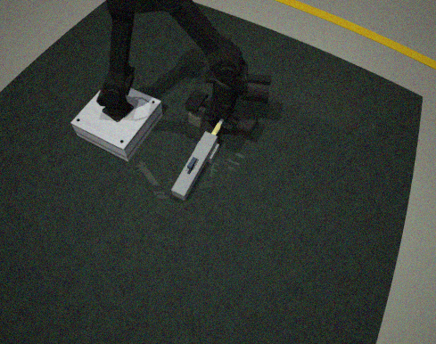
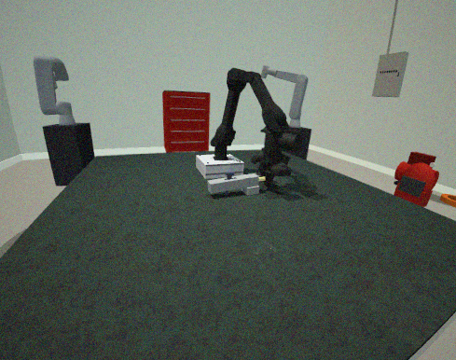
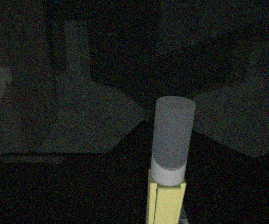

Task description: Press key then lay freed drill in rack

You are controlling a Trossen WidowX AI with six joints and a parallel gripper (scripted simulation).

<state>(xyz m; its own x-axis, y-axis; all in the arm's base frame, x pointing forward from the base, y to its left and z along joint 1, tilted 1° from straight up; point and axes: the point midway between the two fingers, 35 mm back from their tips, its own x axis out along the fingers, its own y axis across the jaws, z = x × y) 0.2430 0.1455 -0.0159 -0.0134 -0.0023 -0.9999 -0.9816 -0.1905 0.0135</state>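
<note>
My gripper tip is now 40 mm to the left of the drill, 30 mm below it and 10 mm short of it. Round my gripper tip: grey housing: 130 mm to the right, 20 mm ahead, 20 mm above; then key: 160 mm to the right, 30 mm ahead, 30 mm above; then rack: 80 mm behind, 10 mm to the left.
</note>
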